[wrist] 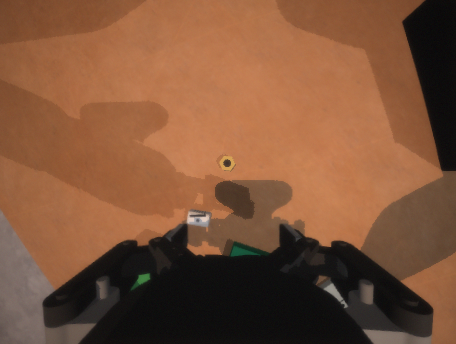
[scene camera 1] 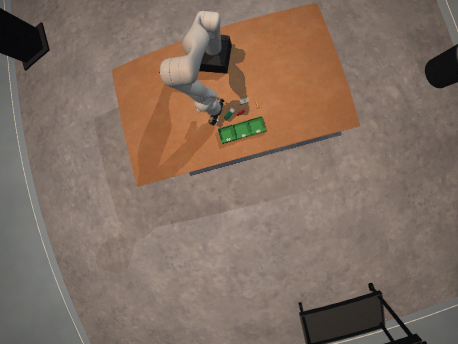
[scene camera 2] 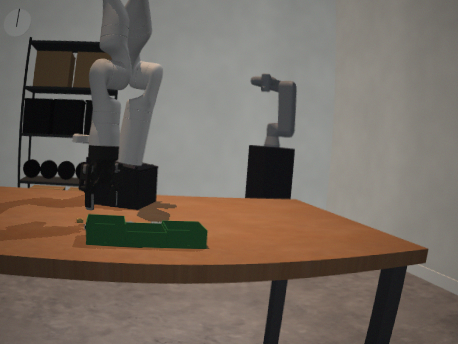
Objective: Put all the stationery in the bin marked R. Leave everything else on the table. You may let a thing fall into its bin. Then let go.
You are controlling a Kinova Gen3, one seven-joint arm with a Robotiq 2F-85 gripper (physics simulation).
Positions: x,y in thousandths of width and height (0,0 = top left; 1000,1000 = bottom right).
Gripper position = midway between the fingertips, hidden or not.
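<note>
You've got the gripper (scene camera 2: 222,603) showing here, and the wrist view has it as well (wrist: 512,682). There's also a green three-part bin (scene camera 2: 226,670), and that bin can be seen in scene camera 1 too (scene camera 1: 556,368).
</note>
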